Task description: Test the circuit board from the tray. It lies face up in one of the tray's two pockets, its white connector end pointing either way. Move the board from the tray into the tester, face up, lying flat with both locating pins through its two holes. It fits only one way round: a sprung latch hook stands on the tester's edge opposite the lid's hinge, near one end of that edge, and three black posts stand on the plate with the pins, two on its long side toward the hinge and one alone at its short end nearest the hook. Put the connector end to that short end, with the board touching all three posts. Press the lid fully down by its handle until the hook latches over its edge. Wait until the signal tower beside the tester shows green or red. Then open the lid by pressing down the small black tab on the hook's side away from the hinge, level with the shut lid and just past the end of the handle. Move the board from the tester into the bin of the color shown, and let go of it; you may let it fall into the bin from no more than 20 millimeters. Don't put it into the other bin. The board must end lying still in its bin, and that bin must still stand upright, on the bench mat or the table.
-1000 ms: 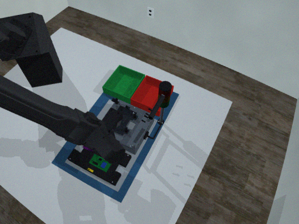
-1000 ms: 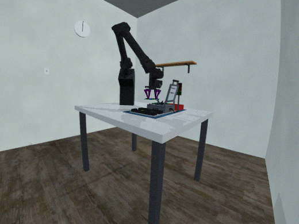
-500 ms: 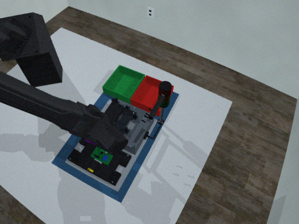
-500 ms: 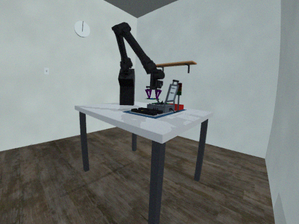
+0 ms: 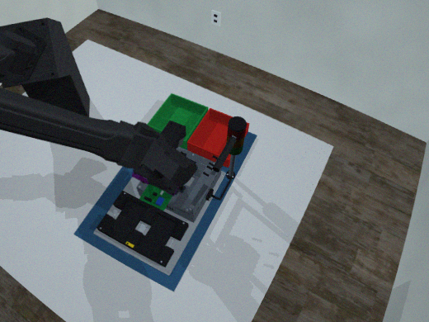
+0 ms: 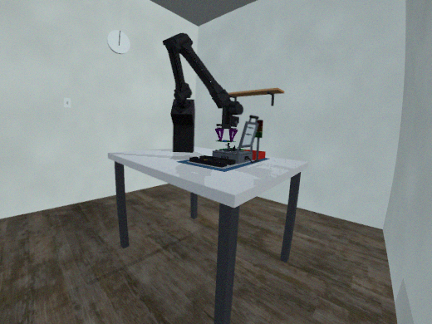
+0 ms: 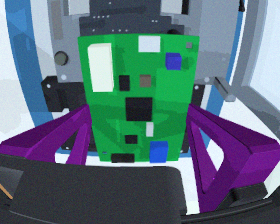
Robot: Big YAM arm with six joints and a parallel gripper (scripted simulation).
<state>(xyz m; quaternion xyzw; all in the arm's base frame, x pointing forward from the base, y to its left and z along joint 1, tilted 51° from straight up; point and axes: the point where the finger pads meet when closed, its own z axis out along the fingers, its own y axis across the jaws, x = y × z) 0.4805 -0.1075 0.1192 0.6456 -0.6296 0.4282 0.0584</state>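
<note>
Right now the black latch hook is 50 mm behind my hand, 150 mm to the left of it and 40 mm below it. Round my hand: green circuit board (right at my hand); red bin (90 mm ahead, 270 mm to the left, 110 mm below); tester lid (120 mm ahead, 60 mm to the left, 50 mm above).
</note>
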